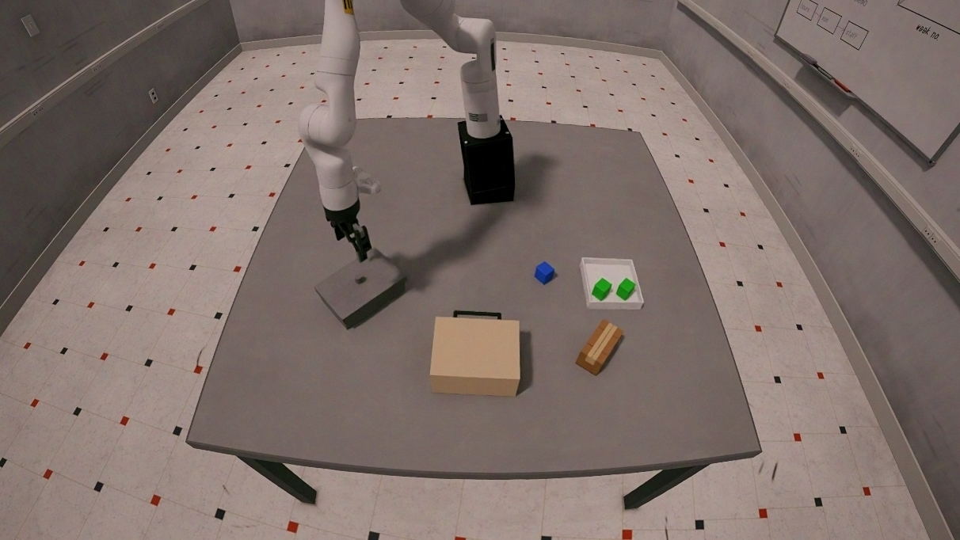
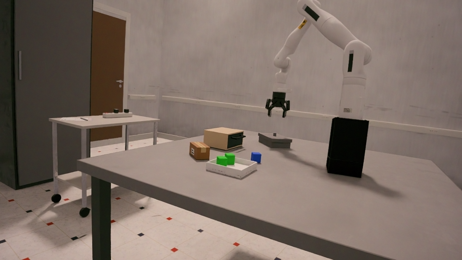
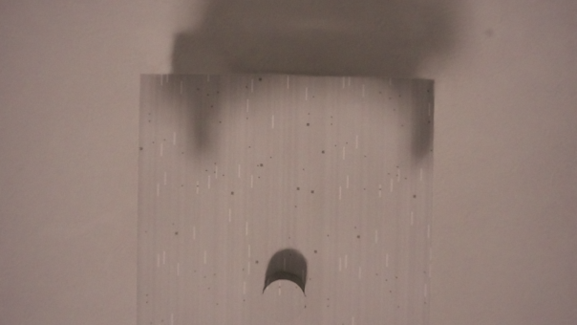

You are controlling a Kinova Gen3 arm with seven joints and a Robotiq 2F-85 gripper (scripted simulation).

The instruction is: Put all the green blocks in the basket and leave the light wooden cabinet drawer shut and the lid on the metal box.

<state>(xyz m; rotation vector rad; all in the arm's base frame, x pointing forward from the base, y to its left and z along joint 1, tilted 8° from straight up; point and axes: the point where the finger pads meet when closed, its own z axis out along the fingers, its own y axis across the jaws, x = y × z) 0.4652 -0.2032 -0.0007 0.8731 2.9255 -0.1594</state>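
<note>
My hand is 4 cm short of the brown cardboard box, 58 cm to the right of it and 13 cm above it. Round my hand: metal box (14 cm below); then lid (12 cm below); then drawer (11 cm ahead, 31 cm to the left, 13 cm below).
</note>
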